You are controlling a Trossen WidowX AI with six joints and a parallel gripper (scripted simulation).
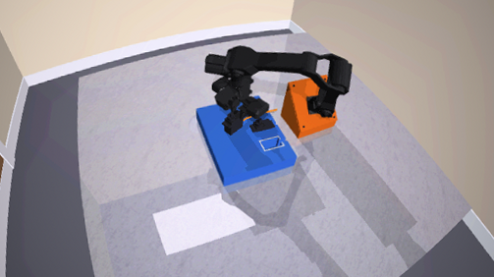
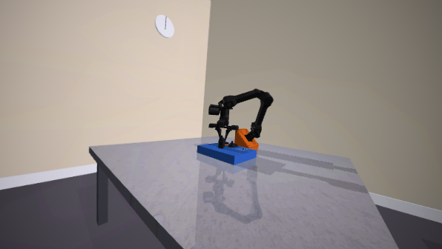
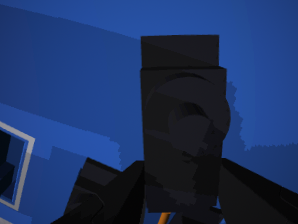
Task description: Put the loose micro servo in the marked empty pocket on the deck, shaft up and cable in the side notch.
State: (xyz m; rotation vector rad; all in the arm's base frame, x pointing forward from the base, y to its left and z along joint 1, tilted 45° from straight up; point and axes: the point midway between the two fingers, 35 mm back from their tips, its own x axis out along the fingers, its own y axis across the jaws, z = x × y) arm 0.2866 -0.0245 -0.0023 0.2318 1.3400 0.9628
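My gripper tip is now 70 mm above the blue deck, 30 mm to the right of it and 30 mm short of it.
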